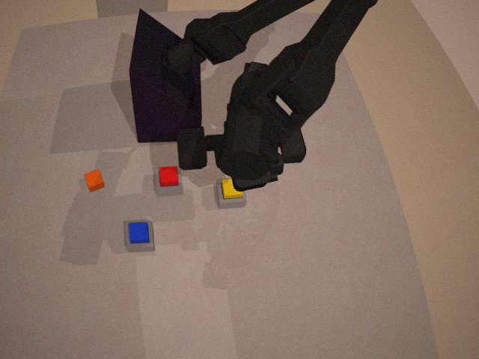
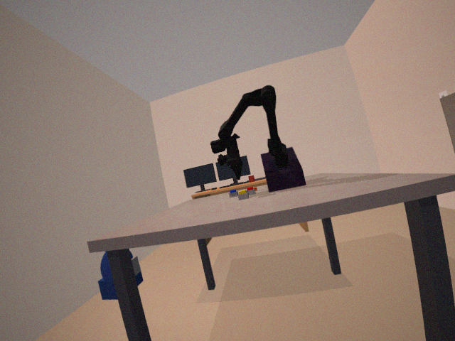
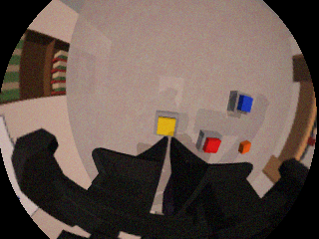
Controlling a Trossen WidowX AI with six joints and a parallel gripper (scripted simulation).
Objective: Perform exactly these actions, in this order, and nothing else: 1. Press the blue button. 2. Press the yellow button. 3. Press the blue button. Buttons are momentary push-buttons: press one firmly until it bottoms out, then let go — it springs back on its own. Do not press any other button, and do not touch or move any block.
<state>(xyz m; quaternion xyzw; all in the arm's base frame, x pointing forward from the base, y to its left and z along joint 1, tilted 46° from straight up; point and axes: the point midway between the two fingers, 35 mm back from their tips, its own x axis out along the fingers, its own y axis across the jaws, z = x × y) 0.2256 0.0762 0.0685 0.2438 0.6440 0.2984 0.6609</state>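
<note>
Right now my gripper tip is 10 mm past the yellow button and 60 mm above it. From my gripper tip the other things lie so: blue button 80 mm ahead, 160 mm to the right, 60 mm below; then orange block 40 mm behind, 260 mm to the right, 90 mm below; then red button 30 mm behind, 110 mm to the right, 60 mm below.
</note>
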